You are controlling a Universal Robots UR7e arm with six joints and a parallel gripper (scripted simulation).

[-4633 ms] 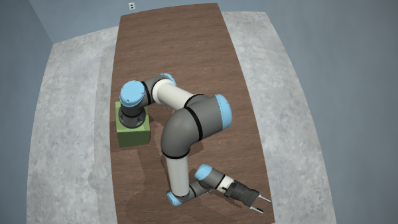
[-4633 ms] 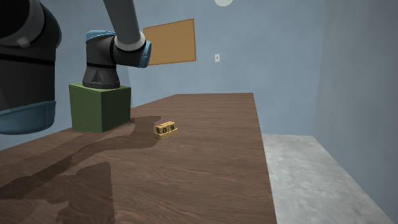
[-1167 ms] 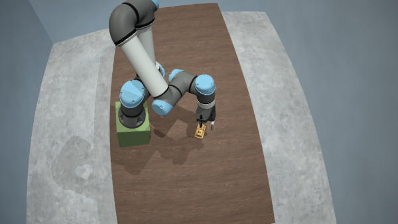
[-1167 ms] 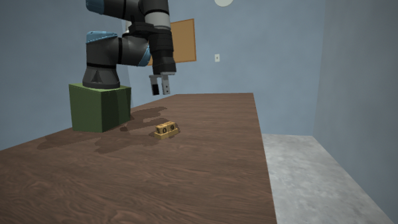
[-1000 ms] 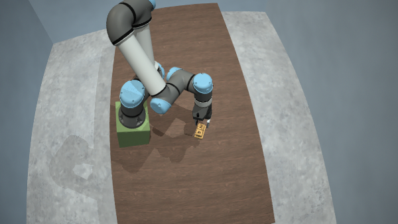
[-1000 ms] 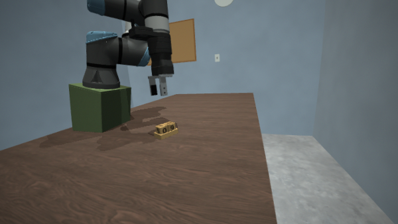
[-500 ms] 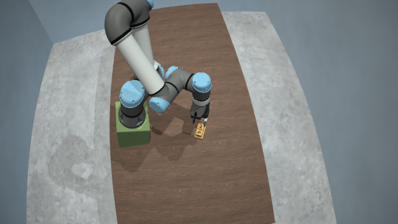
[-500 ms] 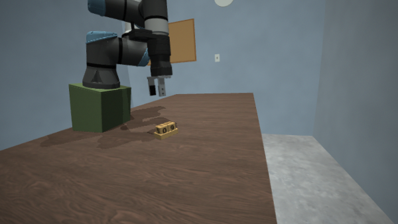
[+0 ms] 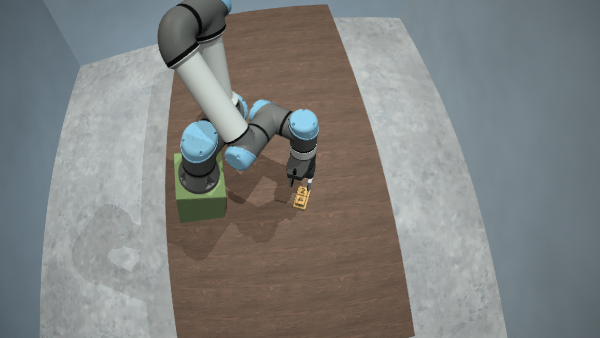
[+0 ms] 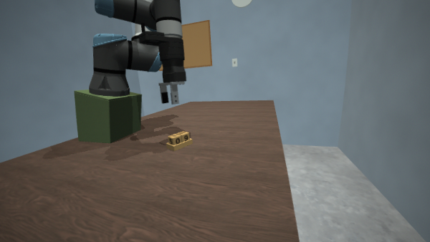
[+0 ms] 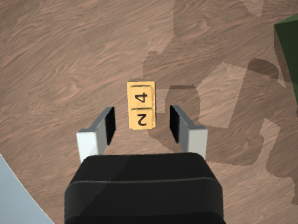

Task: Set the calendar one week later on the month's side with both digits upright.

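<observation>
The wooden cube is 140 mm below my hand. The rest, counted from my hand: wooden calendar tray 20 mm to the left, 160 mm below.
</observation>
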